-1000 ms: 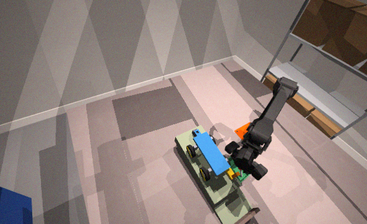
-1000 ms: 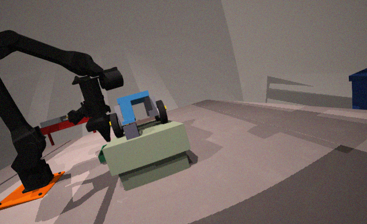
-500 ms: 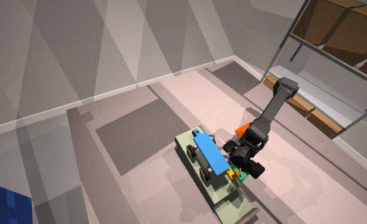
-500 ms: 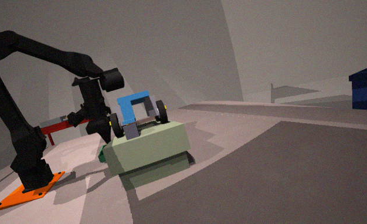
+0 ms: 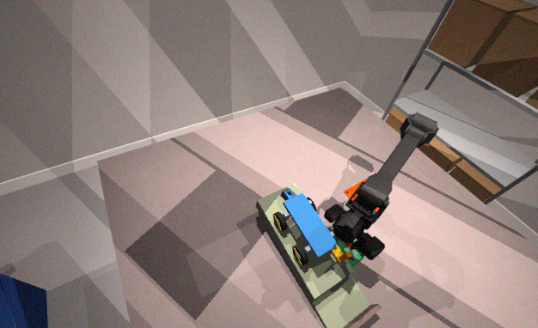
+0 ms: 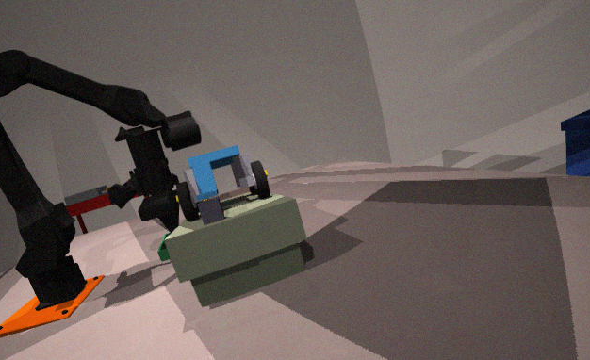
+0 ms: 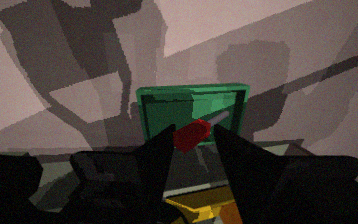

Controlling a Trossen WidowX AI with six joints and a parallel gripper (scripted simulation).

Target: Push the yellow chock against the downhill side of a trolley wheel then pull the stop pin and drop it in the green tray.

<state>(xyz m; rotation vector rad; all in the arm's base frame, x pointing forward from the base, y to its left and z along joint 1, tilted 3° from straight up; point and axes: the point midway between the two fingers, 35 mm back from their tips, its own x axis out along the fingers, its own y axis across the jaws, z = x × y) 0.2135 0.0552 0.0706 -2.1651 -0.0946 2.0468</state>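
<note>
The red-headed stop pin is 10 mm to the left of my gripper tip. Also, from my gripper tip: yellow chock: 70 mm ahead, 50 mm above; then pale green ramp: 110 mm ahead, 110 mm to the right, 10 mm above; then green tray: 40 mm below.
</note>
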